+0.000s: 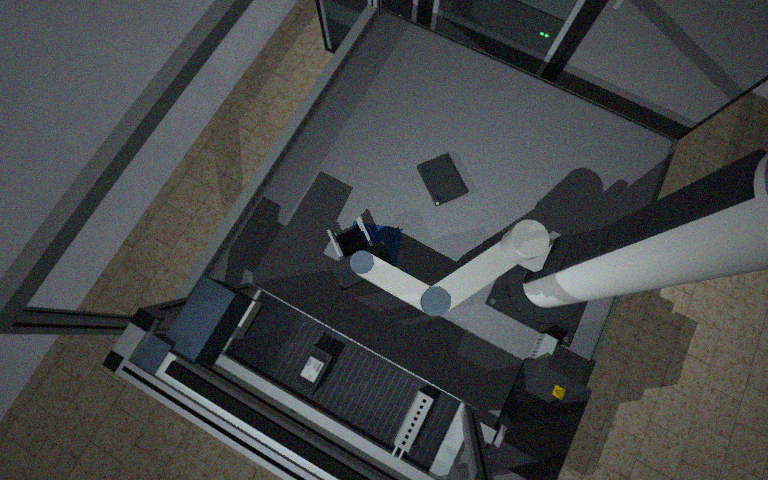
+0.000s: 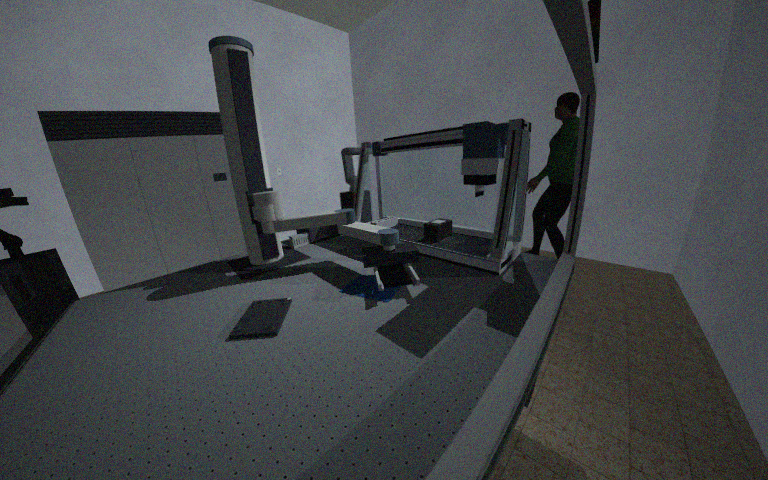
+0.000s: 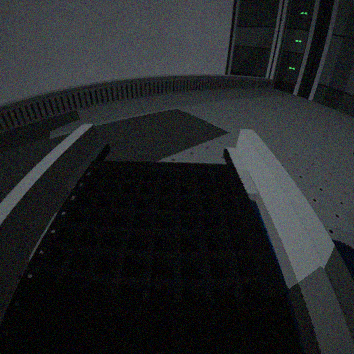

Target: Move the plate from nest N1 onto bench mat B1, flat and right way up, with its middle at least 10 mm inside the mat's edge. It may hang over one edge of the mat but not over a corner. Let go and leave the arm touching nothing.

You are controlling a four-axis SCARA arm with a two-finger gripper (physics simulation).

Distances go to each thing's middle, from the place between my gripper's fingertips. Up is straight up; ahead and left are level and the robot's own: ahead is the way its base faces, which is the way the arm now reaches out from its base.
Scene:
My gripper is now 120 mm past the blue bench mat (image 2: 365,286) and 50 mm above it. The rest, counted from my hand: nest N1 (image 2: 263,315): 310 mm to the right, 210 mm behind, 40 mm below; then black plate (image 3: 139,249): 70 mm behind, 50 mm to the left, 10 mm below; then ribbed deck (image 1: 398,408): 420 mm to the left, 300 mm behind, 20 mm below.

